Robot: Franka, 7 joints.
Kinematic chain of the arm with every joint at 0, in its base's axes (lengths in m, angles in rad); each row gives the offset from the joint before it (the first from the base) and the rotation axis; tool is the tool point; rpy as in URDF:
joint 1: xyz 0 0 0.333 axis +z
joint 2: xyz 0 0 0 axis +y
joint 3: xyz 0 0 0.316 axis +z
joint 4: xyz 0.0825 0 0 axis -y
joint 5: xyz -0.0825 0 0.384 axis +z
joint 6: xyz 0 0 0 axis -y
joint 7: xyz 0.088 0 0 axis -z
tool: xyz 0 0 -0.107 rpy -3.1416 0 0
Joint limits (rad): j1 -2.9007..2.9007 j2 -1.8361..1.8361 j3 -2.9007..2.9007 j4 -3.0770..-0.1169 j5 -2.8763..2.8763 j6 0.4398..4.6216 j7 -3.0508..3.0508
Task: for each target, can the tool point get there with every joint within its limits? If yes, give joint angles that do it. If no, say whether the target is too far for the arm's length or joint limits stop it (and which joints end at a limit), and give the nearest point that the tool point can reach.
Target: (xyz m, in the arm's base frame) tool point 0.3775 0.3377 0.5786
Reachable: yes | joints 2.0158 0.0980 -1.0688 -2.0365 1.2350 4.0282 0.5280
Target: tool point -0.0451 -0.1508 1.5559
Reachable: no: too far | nearest point -0.0314 -0.1049 1.1839 | short by 0.375 m
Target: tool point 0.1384 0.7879 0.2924
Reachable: yes | joints -2.2927 -1.1451 -2.2266 -1.1420 0.3688 2.4266 -1.1853
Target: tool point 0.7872 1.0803 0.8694
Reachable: no: too far | nearest point 0.4689 0.6435 0.6525 | short by 0.582 m
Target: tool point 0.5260 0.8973 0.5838
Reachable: no: too far | nearest point 0.4218 0.7195 0.5341 | short by 0.212 m
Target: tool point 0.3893 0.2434 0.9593
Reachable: yes | joints -0.4971 0.0326 1.1058 -0.8323 -0.0485 1.6983 -1.8622
